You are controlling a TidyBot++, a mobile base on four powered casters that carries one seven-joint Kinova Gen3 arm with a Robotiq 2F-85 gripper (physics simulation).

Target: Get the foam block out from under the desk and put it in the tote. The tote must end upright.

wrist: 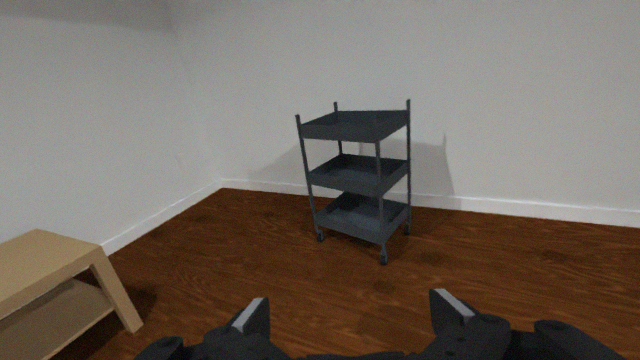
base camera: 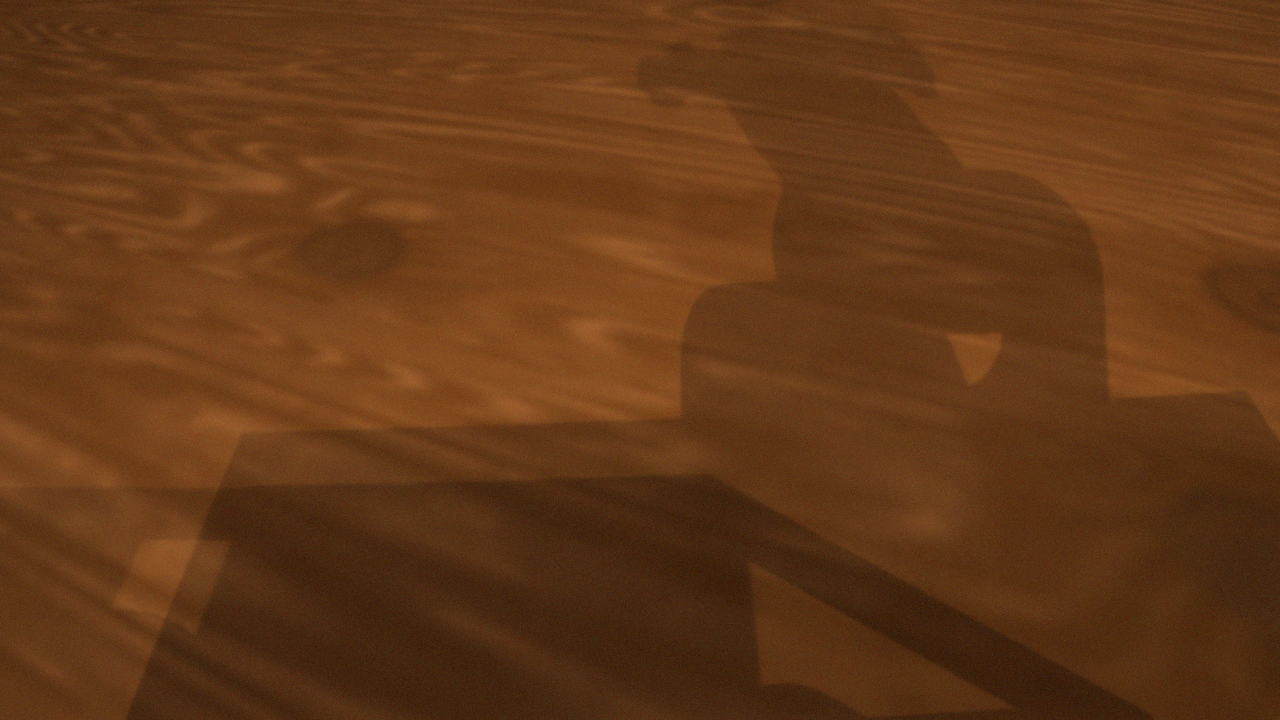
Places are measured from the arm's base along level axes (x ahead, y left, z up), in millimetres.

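Pixels of known places: gripper, fingertip midpoint: (wrist: 348,311).
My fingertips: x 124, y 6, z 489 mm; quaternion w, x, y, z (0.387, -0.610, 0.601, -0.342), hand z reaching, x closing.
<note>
Behind a point stands the place of what it marks.
My gripper (wrist: 348,311) {x 124, y 6, z 489 mm} is open, its two fingertips wide apart at the bottom of the wrist view, with floor showing between them. It points out over the floor toward the cart and touches nothing that shows. The foam block, the desk and the tote do not show in either view; the light wood piece at the left of the wrist view is low, and I cannot tell whether it is the desk. The base camera view shows wooden floor with the shadow of the robot and its arm across it.
A dark three-tier cart (wrist: 345,132) {x 1252, y 2, z 305 mm} on casters stands near the back wall (wrist: 525,100) {x 1558, y -925, z 279 mm}. A light wood table (wrist: 45,250) {x 886, y 1267, z 54 mm} with a lower shelf and a slanted leg stands at the left. Wooden floor (base camera: 501,223) {x 573, y 141, z -396 mm} (wrist: 500,260) {x 1157, y -680, z -396 mm} lies before the walls, which meet in a corner left of the cart.
</note>
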